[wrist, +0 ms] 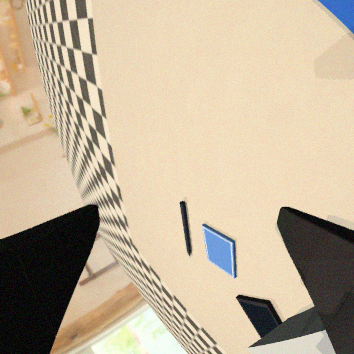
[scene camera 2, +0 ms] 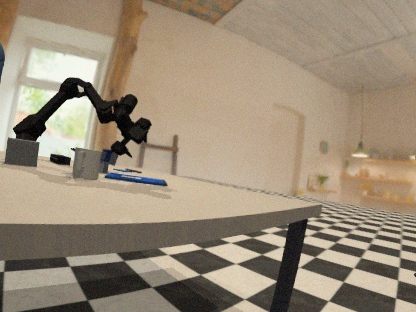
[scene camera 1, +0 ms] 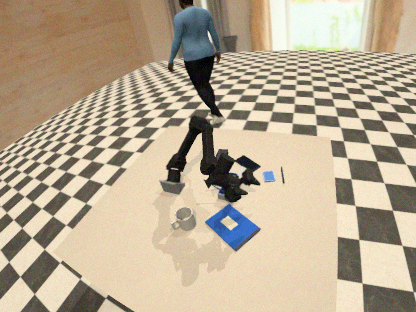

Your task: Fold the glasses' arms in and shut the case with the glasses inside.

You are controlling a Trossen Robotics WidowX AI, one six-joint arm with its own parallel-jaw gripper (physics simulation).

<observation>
A blue book (scene camera 1: 234, 228) rests on the table. A small blue card (wrist: 220, 249) rests on the table. A mug (scene camera 2: 86, 164) rests on the table. A phone (wrist: 261, 313) rests on the table.
</observation>
